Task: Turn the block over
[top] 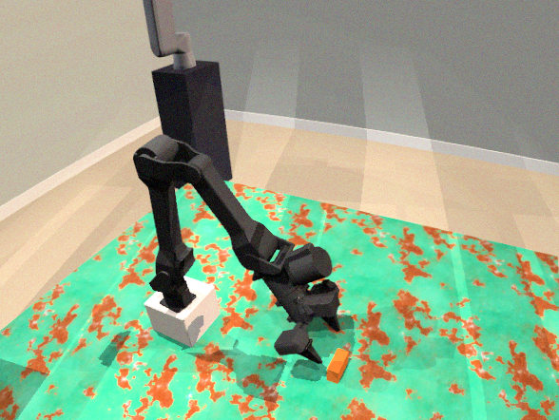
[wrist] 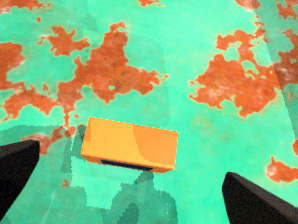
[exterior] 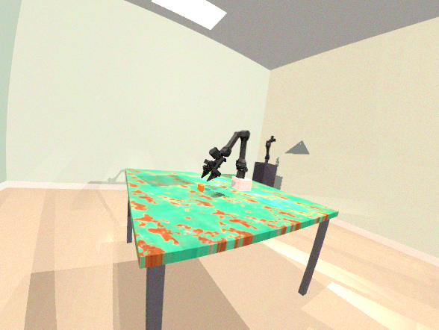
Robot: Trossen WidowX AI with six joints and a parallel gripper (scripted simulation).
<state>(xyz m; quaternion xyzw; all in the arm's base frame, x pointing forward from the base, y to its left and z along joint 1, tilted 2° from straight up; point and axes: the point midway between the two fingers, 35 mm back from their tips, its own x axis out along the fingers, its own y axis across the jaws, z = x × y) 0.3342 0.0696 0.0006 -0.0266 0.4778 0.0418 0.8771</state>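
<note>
Now: the orange block 60 mm below my gripper tip and 10 mm ahead of it.
</note>
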